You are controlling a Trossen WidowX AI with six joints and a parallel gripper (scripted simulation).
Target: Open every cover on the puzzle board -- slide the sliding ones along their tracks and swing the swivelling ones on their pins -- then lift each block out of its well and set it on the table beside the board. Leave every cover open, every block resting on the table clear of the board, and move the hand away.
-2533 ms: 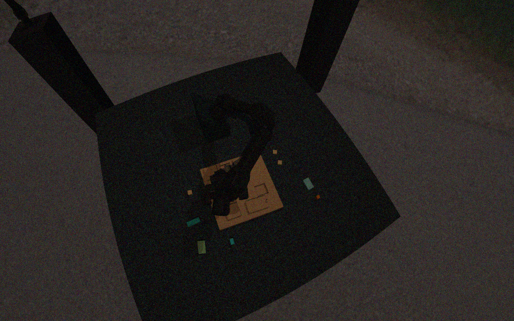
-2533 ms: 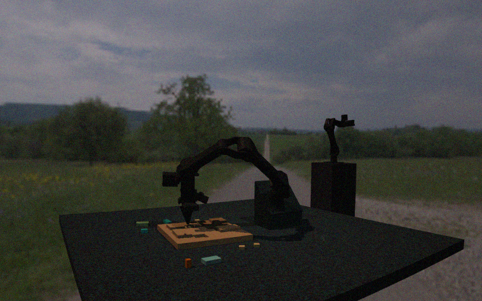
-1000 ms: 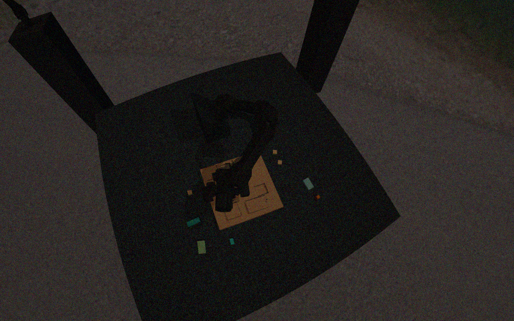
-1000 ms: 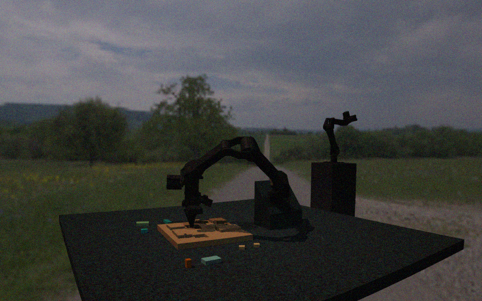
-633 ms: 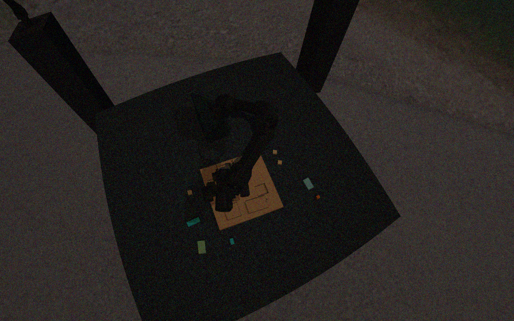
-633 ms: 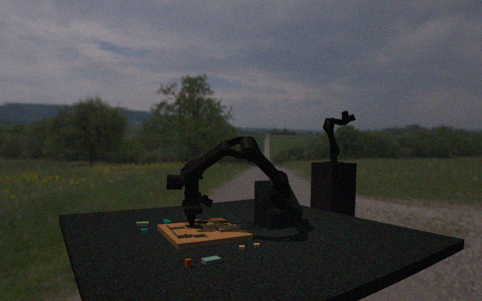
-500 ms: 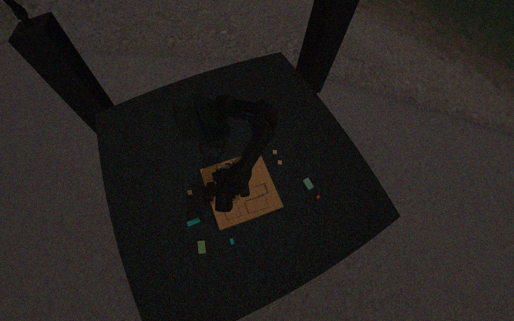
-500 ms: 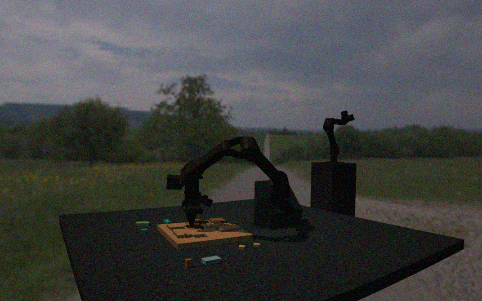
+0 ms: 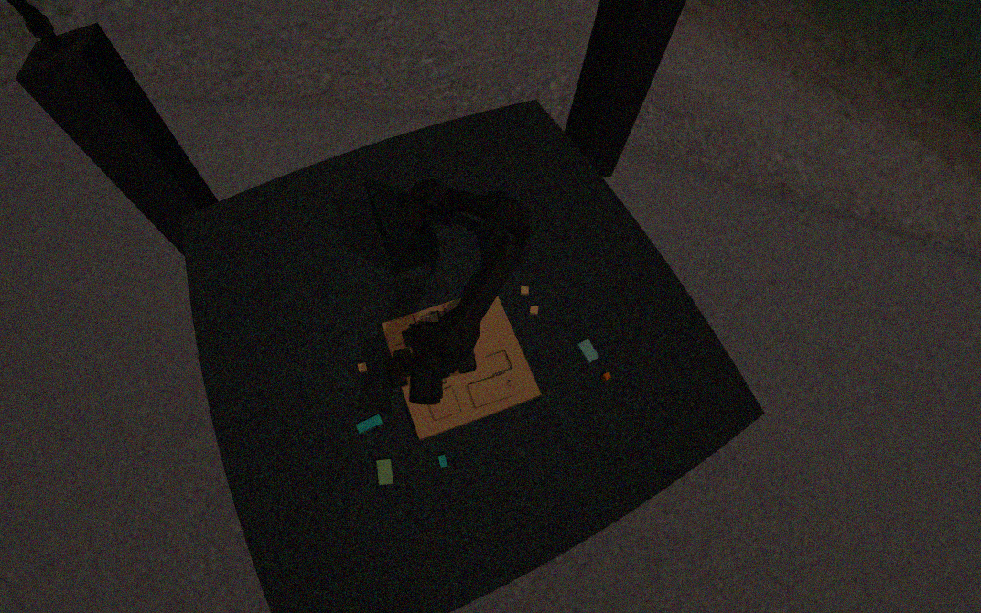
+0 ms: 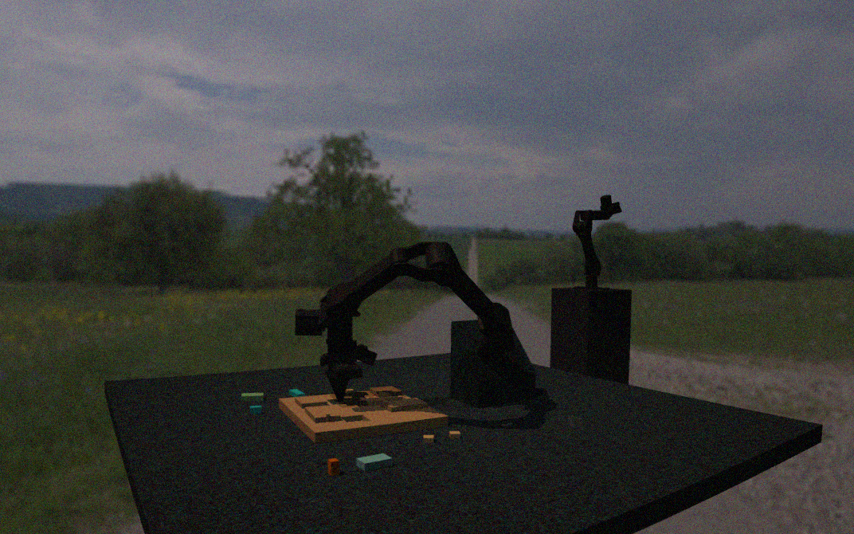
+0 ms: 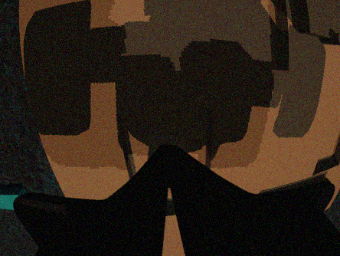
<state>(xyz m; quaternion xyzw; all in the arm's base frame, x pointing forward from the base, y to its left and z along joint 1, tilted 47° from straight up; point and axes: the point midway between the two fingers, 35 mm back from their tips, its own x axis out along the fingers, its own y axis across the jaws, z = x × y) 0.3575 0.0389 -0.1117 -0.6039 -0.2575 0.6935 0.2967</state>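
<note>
The tan puzzle board lies 30 mm behind my gripper tip and 50 mm to the left of it. Also, from my gripper tip: pale teal block 60 mm ahead, 380 mm to the left, 10 mm below; green block 180 mm ahead, 170 mm to the right, 10 mm below; small teal block 190 mm ahead, 40 mm to the right, 10 mm below.
</note>
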